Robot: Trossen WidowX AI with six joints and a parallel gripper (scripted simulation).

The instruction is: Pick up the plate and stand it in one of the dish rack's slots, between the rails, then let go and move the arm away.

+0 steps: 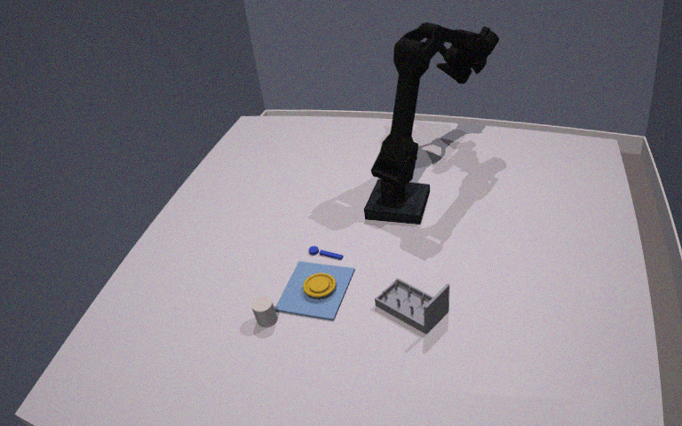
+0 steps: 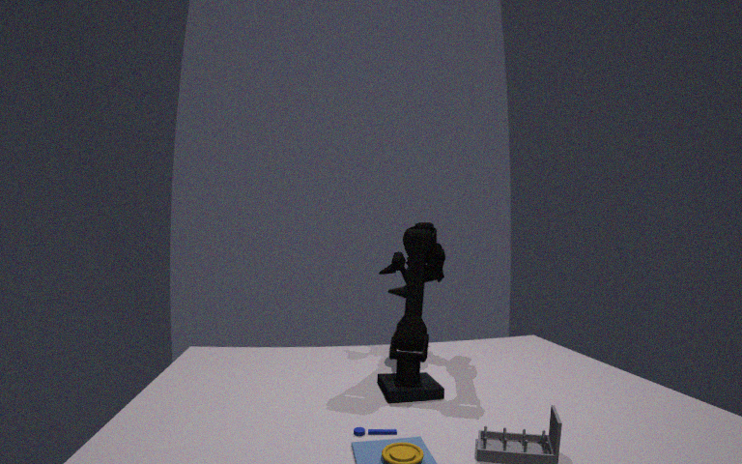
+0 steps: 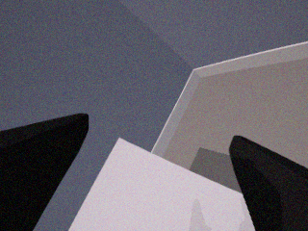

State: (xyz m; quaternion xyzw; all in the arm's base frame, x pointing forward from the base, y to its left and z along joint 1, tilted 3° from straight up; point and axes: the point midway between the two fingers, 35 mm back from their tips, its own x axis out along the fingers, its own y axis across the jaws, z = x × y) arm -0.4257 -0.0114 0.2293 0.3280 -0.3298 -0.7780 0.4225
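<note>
My gripper tip is 76 cm short of the yellow plate, 21 cm above it and 1 cm to the left of it. The rest, counted from my gripper tip: light blue mat 76 cm ahead, 22 cm below, 2 cm to the right; then blue spoon 65 cm ahead, 22 cm below, 6 cm to the right; then grey dish rack 75 cm ahead, 20 cm below, 19 cm to the left.
</note>
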